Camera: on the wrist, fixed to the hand. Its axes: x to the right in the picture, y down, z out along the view.
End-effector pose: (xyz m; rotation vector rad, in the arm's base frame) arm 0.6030 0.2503 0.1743 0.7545 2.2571 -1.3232
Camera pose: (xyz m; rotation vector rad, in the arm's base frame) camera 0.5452 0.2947 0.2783 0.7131 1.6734 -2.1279
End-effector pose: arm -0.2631 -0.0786 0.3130 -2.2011 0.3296 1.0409
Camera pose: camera -0.1714 -0.0752 0.4008 -1.4784 0.4415 0.9318
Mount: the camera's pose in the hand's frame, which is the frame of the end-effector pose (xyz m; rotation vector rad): -0.0068 -0.0875 -0.0918 0.6810 -0.2030 -0.0630
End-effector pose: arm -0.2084 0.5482 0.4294 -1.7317 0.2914 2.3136
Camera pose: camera -0.0961 0.6037 0.4088 -1.1434 0.8501 1.9840
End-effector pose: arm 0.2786 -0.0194 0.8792 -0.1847 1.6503 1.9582
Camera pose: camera 0.3052 -0.1010 0.7856 0.2137 2.0280 1.2254
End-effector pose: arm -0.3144 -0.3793 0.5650 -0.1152 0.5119 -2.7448
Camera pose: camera -0.3489 -0.2696 0.5111 -0.2344 -0.4899 -2.7603
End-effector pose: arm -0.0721 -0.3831 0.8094 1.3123 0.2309 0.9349
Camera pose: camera -0.0947 -0.3187 0.7023 1.9995 0.4547 0.6796
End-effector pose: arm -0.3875 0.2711 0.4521 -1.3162 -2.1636 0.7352
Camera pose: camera -0.3798 0.2483 0.5768 -0.8350 -1.8207 1.4638
